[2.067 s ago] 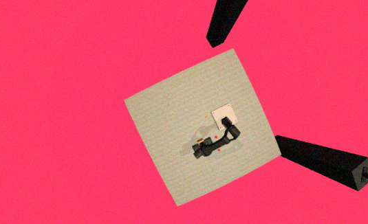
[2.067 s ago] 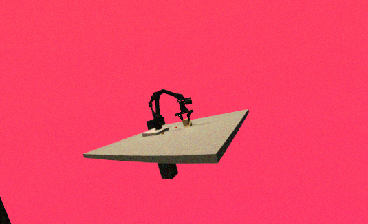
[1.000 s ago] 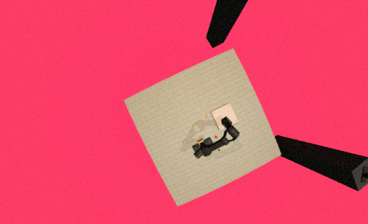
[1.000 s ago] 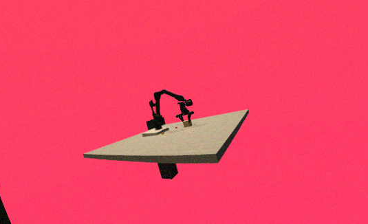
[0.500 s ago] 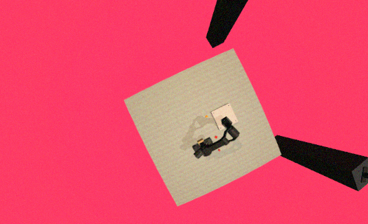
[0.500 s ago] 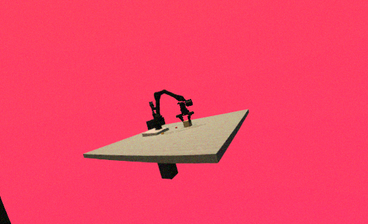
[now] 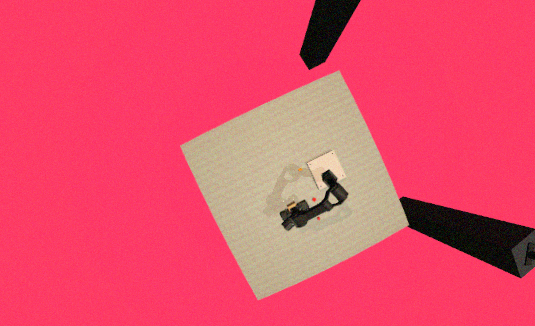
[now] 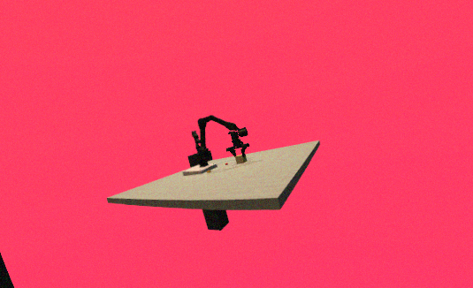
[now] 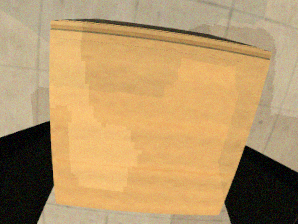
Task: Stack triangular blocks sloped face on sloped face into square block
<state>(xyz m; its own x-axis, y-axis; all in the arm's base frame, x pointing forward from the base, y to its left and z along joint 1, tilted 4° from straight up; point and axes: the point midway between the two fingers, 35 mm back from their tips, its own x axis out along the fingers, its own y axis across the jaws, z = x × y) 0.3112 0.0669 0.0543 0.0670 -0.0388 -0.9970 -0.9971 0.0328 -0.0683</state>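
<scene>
Now: gripper tip 10 mm below the block. From my gripper tip the other things lie so: orange piece: 190 mm to the right, 180 mm behind, 30 mm below.
</scene>
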